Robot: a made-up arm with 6 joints.
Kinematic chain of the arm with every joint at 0, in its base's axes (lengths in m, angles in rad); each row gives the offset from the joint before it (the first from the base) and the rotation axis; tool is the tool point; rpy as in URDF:
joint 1: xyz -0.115 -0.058 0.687 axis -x
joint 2: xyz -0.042 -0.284 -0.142 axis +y
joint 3: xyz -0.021 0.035 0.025 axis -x
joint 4: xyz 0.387 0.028 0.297 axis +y
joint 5: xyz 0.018 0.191 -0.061 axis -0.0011 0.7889 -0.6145
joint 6: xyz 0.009 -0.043 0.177 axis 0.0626 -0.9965 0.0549
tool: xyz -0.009 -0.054 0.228 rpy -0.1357 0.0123 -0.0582
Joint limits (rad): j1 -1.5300..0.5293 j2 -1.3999..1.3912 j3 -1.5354..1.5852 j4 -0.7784..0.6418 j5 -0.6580..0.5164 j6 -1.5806..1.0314
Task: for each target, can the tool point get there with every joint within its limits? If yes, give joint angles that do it. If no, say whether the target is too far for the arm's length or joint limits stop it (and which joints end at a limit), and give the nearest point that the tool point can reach.
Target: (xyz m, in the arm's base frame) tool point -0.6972 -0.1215 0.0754
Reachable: no: joint limits stop it (at a limit: joint 1, joint 2, joint 4) | nearest point -0.6294 -0.1704 0.1169 | short by 0.093 m
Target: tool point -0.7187 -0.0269 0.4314
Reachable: no: joint limits stop it (at a limit: joint 1, joint 2, joint 4) | nearest point -0.6609 -0.0977 0.4347 | short by 0.091 m
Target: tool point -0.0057 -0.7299 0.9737
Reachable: yes | joints -0.7079 -0.6155 -0.2885 -0.2430 0.3418 -1.0479
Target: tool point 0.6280 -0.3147 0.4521
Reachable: yes | joints -0.7037 0.8353 -0.3492 -0.0477 -0.0340 -0.3239
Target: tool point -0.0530 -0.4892 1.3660
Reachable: yes | joints 0.1573 -0.4997 -0.6296 -0.0715 0.3908 0.0503
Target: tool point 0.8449 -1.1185 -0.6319
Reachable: no: too far | nearest point 0.3383 -0.6569 -0.0579 | short by 0.894 m
